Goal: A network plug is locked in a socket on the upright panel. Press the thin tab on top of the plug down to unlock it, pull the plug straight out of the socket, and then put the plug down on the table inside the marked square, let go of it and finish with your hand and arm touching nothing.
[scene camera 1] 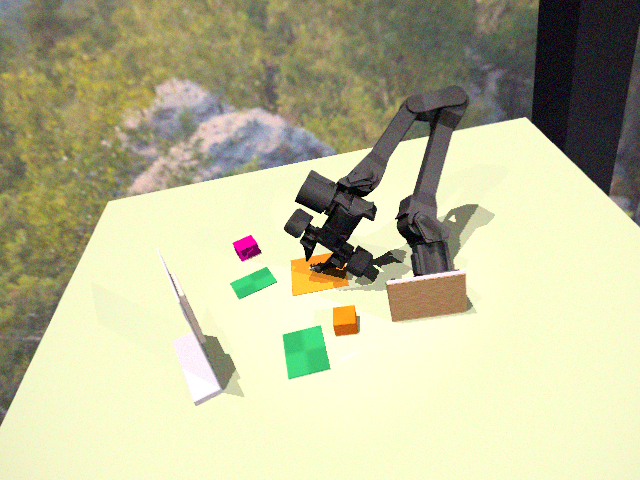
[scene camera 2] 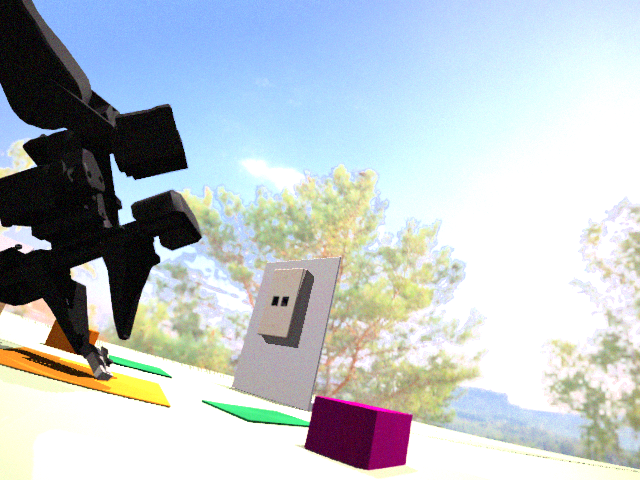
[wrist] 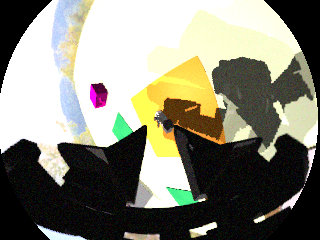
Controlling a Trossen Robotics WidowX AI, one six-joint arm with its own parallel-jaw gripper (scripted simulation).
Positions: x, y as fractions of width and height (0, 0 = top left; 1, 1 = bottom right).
In view: my gripper (scene camera 2: 0.16, 0.72), a network plug (scene camera 2: 0.15, 0.75), a green patch (scene camera 2: 0.39, 0.86), a green patch (scene camera 1: 0.48, 0.73) and an orange marked square (scene camera 1: 0.48, 0.58).
My gripper shows as well in scene camera 1 (scene camera 1: 0.49, 0.55) and in the wrist view (wrist: 0.50, 0.54). The orange marked square shows as well in the wrist view (wrist: 0.58, 0.40).
